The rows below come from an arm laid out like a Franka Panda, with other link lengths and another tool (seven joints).
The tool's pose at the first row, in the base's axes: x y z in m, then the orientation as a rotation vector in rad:
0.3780 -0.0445 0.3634 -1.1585 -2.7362 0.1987
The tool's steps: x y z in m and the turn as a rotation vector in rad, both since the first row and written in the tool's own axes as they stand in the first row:
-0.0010 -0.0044 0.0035 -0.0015 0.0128 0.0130
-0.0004 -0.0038 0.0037 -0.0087 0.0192 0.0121
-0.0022 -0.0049 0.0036 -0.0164 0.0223 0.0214
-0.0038 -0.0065 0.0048 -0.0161 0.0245 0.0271
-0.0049 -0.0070 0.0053 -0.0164 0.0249 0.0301
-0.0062 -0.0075 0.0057 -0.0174 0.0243 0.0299
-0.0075 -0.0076 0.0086 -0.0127 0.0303 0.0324
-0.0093 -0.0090 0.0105 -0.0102 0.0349 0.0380
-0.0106 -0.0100 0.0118 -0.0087 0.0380 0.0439
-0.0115 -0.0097 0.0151 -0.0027 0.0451 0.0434
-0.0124 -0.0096 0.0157 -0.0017 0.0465 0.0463
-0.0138 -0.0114 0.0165 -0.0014 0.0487 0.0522
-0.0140 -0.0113 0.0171 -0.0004 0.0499 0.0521
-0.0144 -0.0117 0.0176 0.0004 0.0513 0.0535
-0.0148 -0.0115 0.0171 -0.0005 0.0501 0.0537
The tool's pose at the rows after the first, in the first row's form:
0.3749 -0.0485 0.3607 -1.1741 -2.7189 0.1902
0.3749 -0.0476 0.3604 -1.1733 -2.7168 0.1764
0.3754 -0.0497 0.3606 -1.1874 -2.7122 0.1653
0.3751 -0.0520 0.3595 -1.1947 -2.7071 0.1651
0.3754 -0.0532 0.3590 -1.1988 -2.7052 0.1648
0.3759 -0.0545 0.3586 -1.1989 -2.7063 0.1638
0.3761 -0.0557 0.3557 -1.1998 -2.6978 0.1667
0.3760 -0.0580 0.3539 -1.2057 -2.6898 0.1678
0.3759 -0.0597 0.3527 -1.2127 -2.6833 0.1686
0.3761 -0.0604 0.3493 -1.2088 -2.6751 0.1722
0.3766 -0.0610 0.3486 -1.2122 -2.6719 0.1730
0.3762 -0.0633 0.3480 -1.2196 -2.6666 0.1728
0.3763 -0.0634 0.3474 -1.2189 -2.6652 0.1733
0.3762 -0.0640 0.3469 -1.2203 -2.6629 0.1737
0.3767 -0.0641 0.3474 -1.2211 -2.6642 0.1733

